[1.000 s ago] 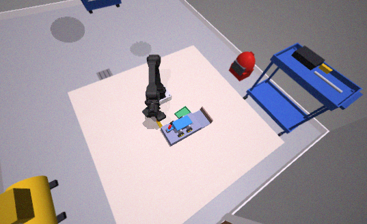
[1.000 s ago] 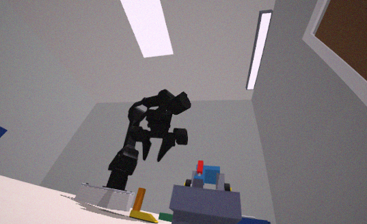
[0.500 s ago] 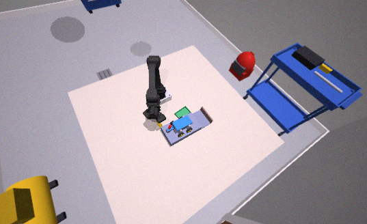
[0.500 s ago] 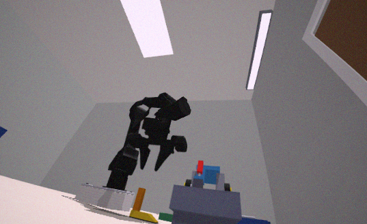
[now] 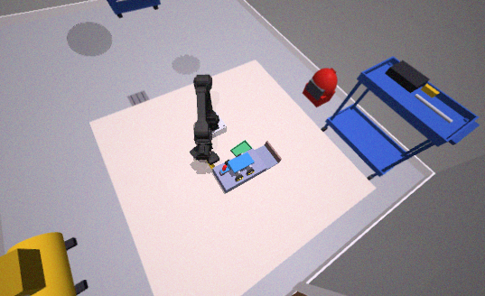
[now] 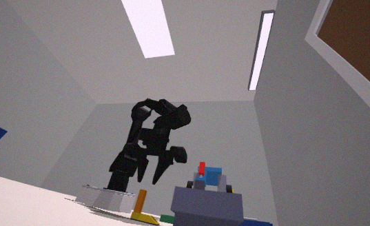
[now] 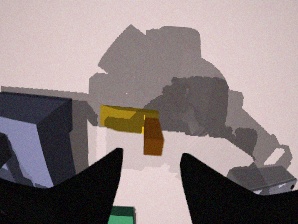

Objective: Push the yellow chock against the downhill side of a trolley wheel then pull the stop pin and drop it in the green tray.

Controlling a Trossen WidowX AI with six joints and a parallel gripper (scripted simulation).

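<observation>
Now: the yellow chock 60 mm below my gripper tip, 20 mm ahead of it and 10 mm to the left of it. Round my gripper tip: blue trolley: 140 mm to the left, 130 mm ahead, 30 mm above; then red-headed stop pin: 130 mm ahead, 50 mm to the left, 40 mm above; then ramp: 150 mm to the left, 130 mm ahead, 40 mm below.
</observation>
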